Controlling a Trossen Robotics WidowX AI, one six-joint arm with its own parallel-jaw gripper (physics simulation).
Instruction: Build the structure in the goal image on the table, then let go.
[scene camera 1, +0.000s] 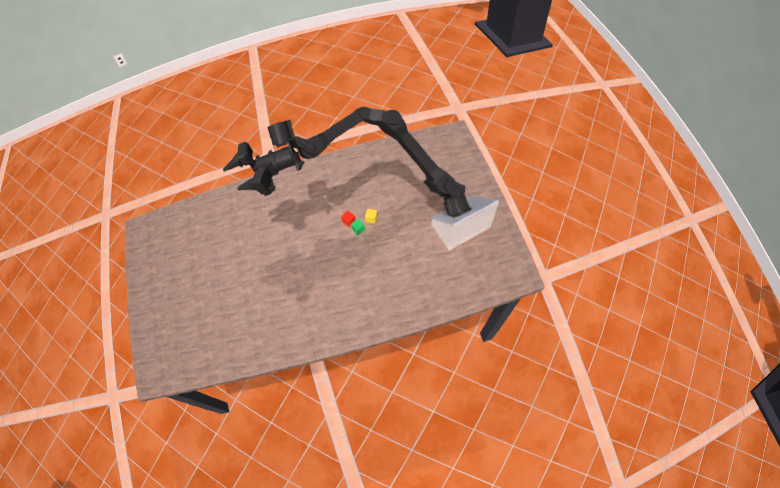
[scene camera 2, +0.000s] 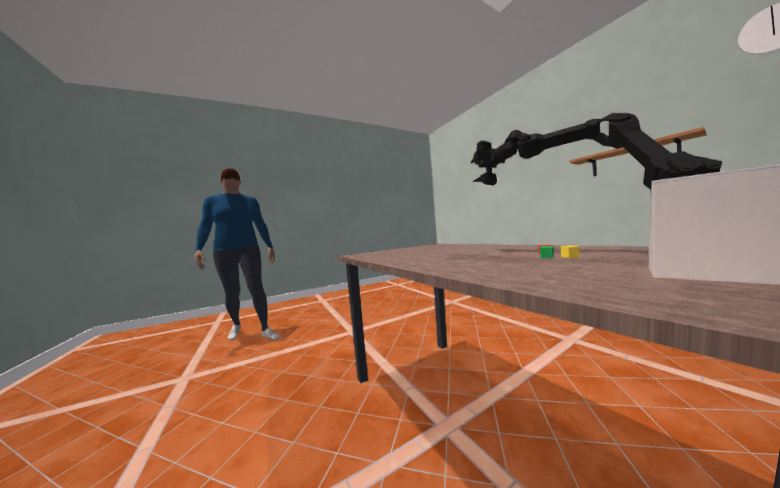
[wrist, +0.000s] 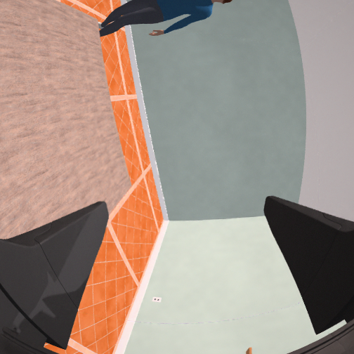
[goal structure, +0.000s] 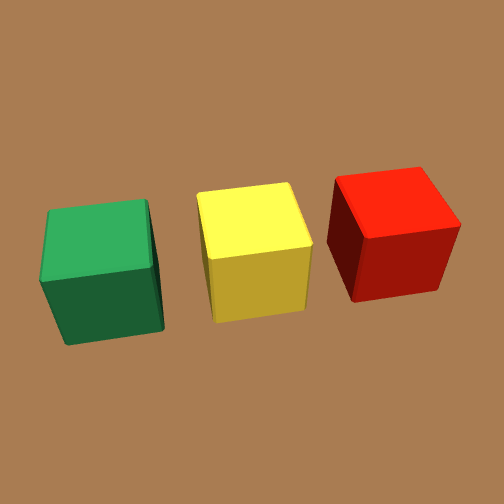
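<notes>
A red cube and a green cube lie close together on the table; in scene camera 2 the green cube hides most of the red one. A yellow cube lies a little apart from them, toward the arm's base. My gripper is open and empty. It is held high above the table, beyond the cubes on the side away from the base, with its fingers pointing outward. The cubes do not show in the wrist view.
The arm's base stands on a pale block at one end of the table. A person in a blue top stands on the floor beyond the table's far end. A wooden rail is mounted on the wall behind the arm.
</notes>
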